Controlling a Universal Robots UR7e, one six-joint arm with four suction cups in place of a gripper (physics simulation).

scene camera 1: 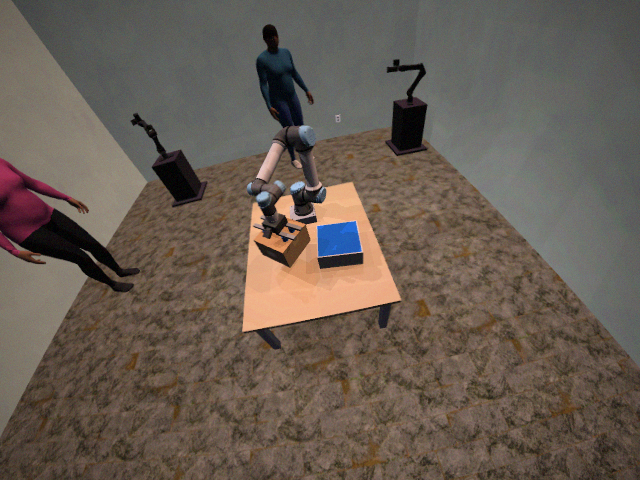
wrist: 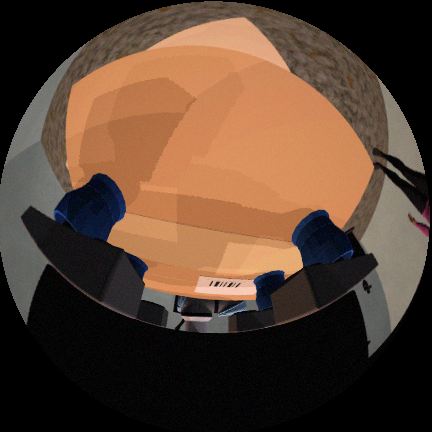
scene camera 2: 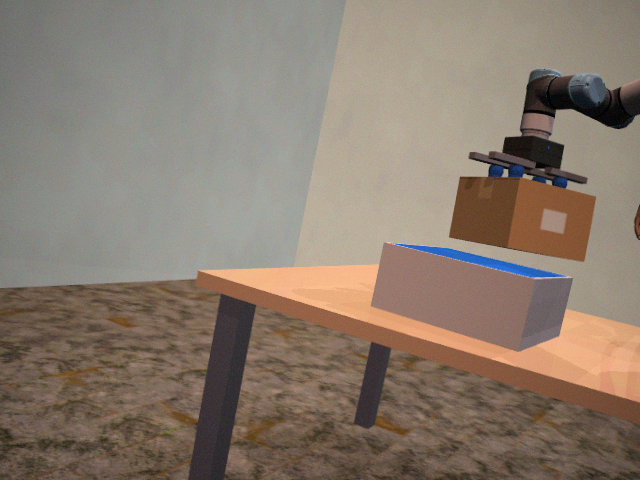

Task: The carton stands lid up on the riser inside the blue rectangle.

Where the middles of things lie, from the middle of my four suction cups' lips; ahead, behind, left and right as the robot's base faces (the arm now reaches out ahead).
My suction cup is 9 cm above the brown cardboard carton [scene camera 2: 516, 213].
